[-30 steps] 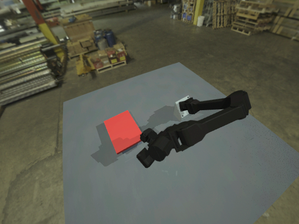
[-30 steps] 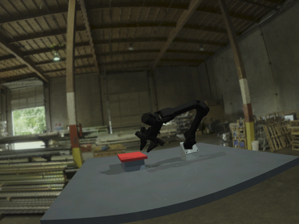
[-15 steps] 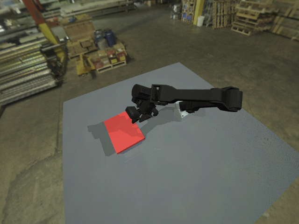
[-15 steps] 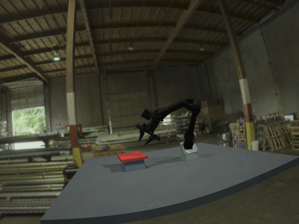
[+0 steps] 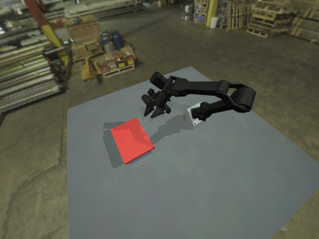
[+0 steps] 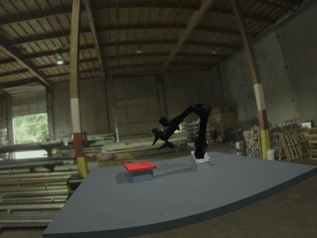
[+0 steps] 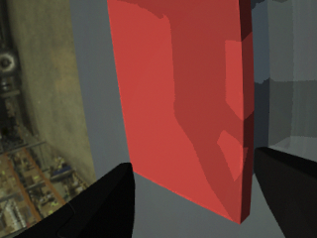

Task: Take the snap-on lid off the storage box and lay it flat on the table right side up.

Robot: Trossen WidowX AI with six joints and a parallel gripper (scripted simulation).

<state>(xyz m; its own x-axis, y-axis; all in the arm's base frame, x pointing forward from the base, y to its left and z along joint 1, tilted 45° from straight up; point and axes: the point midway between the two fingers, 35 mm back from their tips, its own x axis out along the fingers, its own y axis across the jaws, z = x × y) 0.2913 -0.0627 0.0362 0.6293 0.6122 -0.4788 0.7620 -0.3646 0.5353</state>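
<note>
Right now my gripper tip is 12 cm short of the red lid, 2 cm to the right of it and 11 cm above it. Round my gripper tip: storage box 12 cm ahead, 2 cm to the left, 15 cm below.
</note>
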